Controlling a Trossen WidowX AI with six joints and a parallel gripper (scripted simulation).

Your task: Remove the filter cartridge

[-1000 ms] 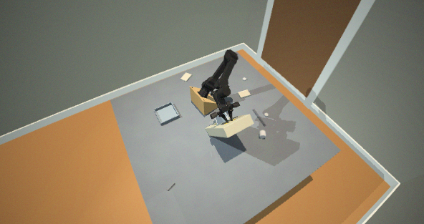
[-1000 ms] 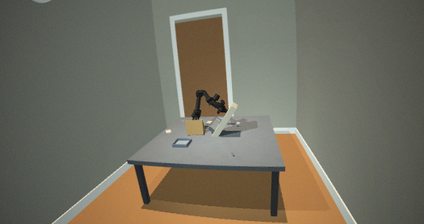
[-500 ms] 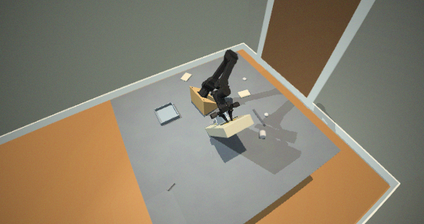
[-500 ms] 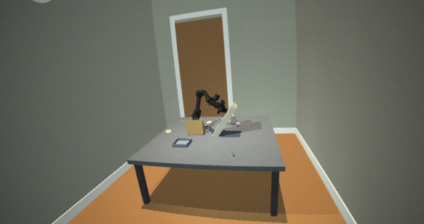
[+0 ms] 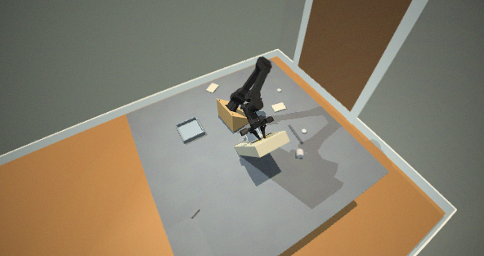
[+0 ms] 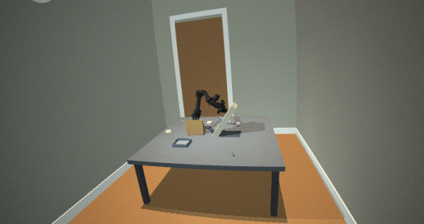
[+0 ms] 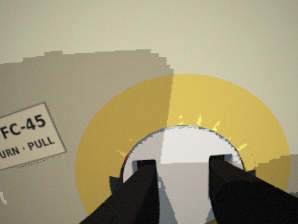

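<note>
My gripper tip is 8 cm above the cream service panel and 4 cm past it. From my gripper tip the other things lie so: blue-grey tray 45 cm behind, 26 cm to the right, 23 cm below; then filter cartridge 1 cm below, 1 cm ahead.
</note>
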